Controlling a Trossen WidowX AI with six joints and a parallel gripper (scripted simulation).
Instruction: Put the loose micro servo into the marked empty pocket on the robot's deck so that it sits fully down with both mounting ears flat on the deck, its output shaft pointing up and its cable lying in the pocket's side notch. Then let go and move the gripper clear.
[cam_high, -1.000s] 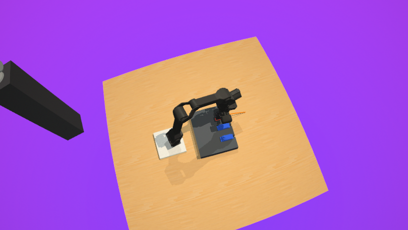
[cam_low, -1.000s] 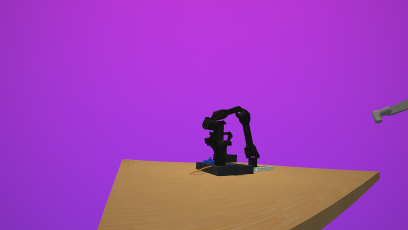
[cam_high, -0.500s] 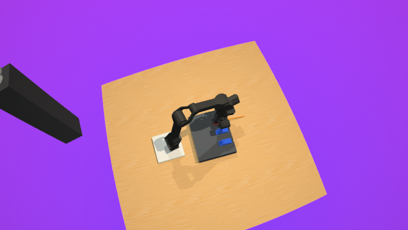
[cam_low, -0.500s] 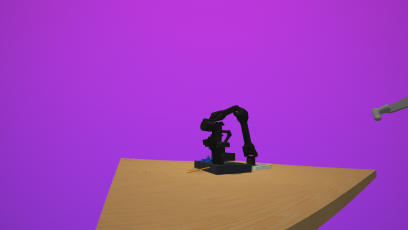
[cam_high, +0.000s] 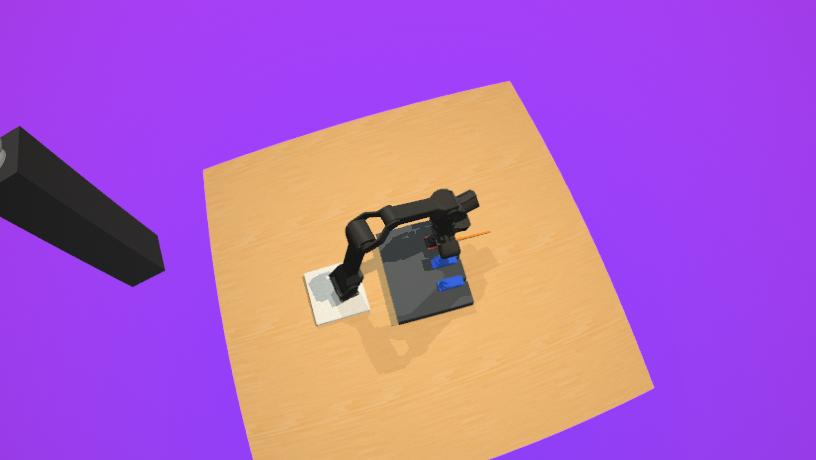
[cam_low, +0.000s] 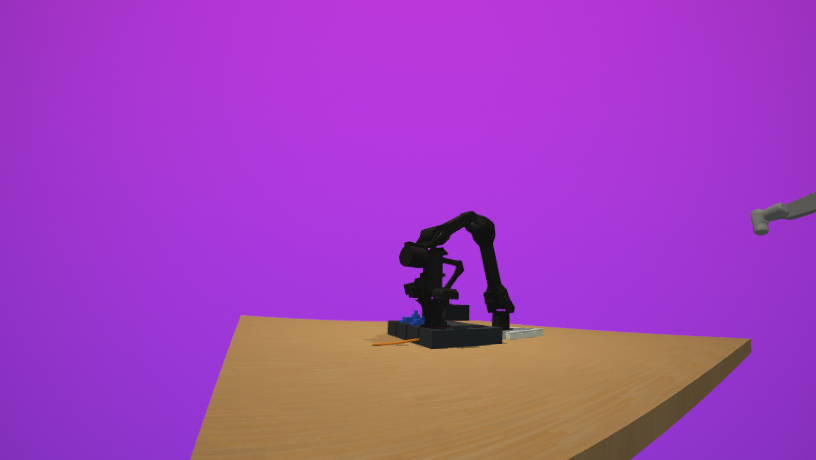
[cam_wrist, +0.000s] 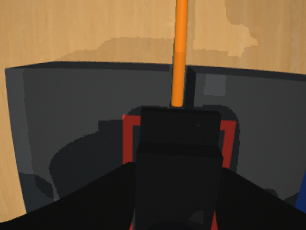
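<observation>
My gripper tip is now 140 mm past the dark grey deck, 50 mm to the left of it and 30 mm above it.
</observation>
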